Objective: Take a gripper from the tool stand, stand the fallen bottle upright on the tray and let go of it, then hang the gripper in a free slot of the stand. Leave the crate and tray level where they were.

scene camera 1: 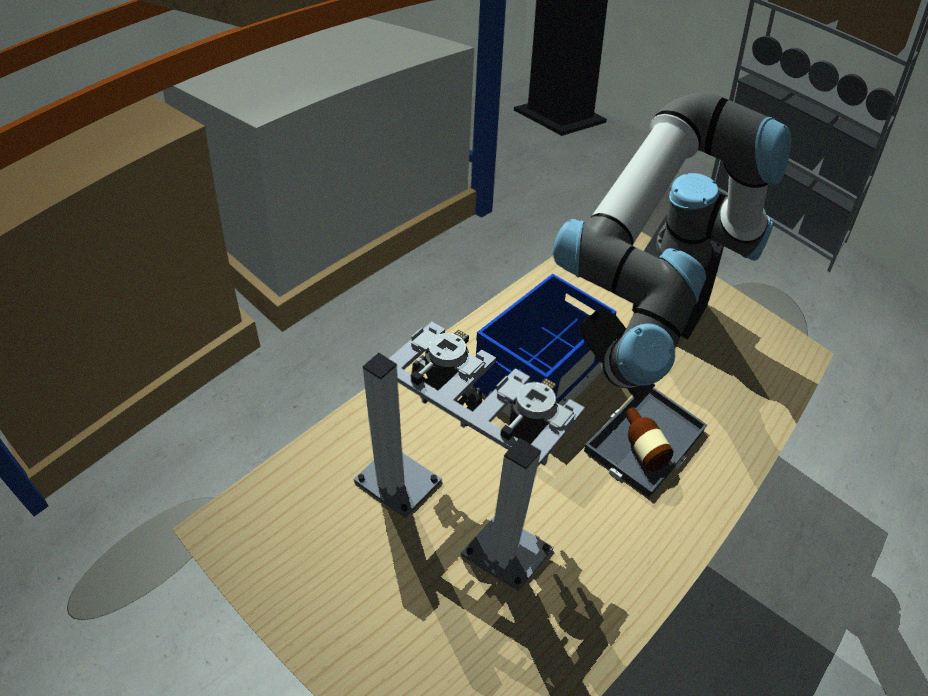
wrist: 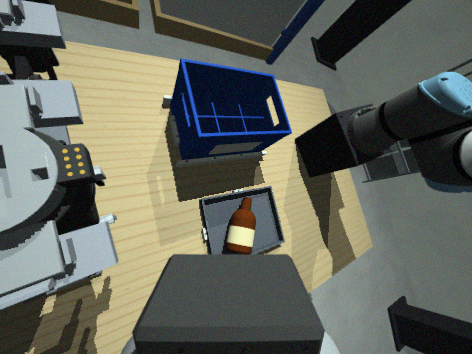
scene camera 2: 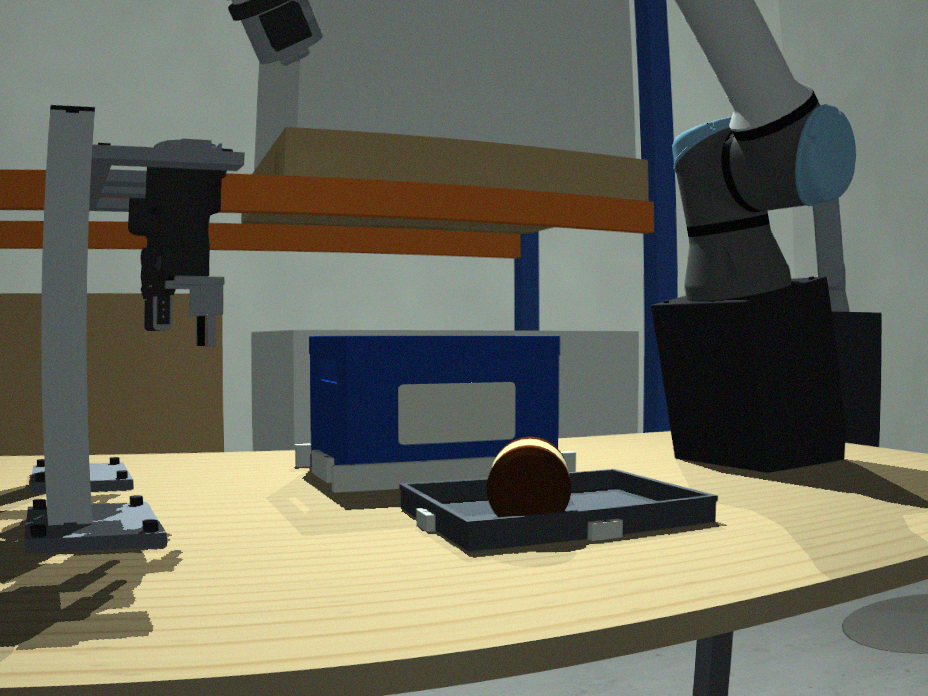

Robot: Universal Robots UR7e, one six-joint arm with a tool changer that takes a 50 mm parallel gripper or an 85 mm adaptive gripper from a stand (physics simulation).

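Where they show: arm's base, origin of its link: (scene camera 1: 683, 249) (wrist: 365, 132) (scene camera 2: 739, 290).
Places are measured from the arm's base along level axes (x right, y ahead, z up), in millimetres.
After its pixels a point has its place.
The brown bottle (scene camera 1: 646, 438) @[z -165, x -261, y 413 mm] (scene camera 2: 528, 479) @[z -187, x -318, y 412 mm] (wrist: 241, 230) @[z -165, x -258, y 410 mm] with a cream label lies on its side in the dark tray (scene camera 1: 685, 427) @[z -233, x -283, y 259 mm] (scene camera 2: 652, 516) @[z -225, x -330, y 298 mm] (wrist: 267, 220) @[z -233, x -247, y 269 mm]. Its neck points toward the crate side. The tray sits level on the table. The tool stand (scene camera 1: 382, 427) @[z 2, x -3, y 899 mm] (scene camera 2: 67, 314) @[z -45, x -268, y 809 mm] carries two grippers, seen from above by their round couplings; one coupling (scene camera 1: 447, 350) @[z 110, x -5, y 758 mm] is at the far dock and the other coupling (scene camera 1: 535, 399) @[z 110, x -177, y 712 mm] at the near dock. Fingers hang below in scene camera 2, overlapping, so their opening is unclear. The arm's wrist end (scene camera 2: 284, 26) carries no gripper and is above the table, clear of the stand.
The blue crate (scene camera 1: 517, 322) @[z -126, x 146, y 434 mm] (scene camera 2: 352, 404) @[z -141, x -51, y 533 mm] (wrist: 227, 90) @[z -142, x 148, y 420 mm] stands level behind the tray, between the stand and the robot base (scene camera 2: 749, 374) @[z -111, x -93, y 43 mm] (wrist: 327, 145) @[z -94, x -14, y 70 mm]. The stand's two posts rise from bolted plates at the table's left. Pallet boxes and racking stand beyond the table.
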